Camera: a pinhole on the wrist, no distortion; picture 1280 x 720 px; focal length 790.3 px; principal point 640.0 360.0 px. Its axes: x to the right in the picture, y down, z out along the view. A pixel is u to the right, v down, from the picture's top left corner.
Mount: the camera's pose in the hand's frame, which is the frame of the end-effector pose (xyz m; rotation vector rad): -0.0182 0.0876 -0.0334 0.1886 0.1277 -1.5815
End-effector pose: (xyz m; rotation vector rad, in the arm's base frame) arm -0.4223 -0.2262 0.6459 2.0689 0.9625 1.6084
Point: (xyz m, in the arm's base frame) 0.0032 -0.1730 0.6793
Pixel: 428.9 641.6
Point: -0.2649 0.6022 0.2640
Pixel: outside the picture
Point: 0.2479 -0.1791 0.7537
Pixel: 271.1 670.5
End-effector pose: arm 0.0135 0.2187 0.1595 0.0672 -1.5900 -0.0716
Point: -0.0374 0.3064 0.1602
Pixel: 478.9 507.0
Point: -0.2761 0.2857 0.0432
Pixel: 561.1 156.0
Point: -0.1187 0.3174 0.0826
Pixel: 467.1 82.5
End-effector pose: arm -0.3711 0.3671 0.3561 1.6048 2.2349 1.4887
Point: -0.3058 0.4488 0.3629
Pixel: outside the picture
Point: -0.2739 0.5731 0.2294
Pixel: 742.3 560.7
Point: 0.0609 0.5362 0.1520
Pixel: 324.7 109.6
